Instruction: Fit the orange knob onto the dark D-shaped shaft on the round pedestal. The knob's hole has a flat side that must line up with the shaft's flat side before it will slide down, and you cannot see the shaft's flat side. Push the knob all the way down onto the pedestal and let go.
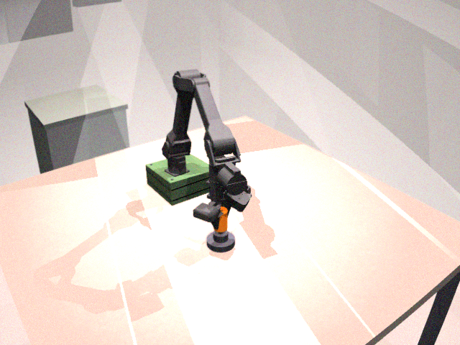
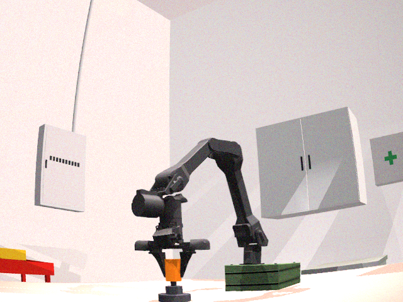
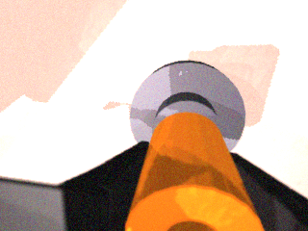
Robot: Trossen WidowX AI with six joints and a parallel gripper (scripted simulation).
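Now: the pedestal 4 cm below my gripper tip. Also, from my gripper tip: orange knob 2 cm above.
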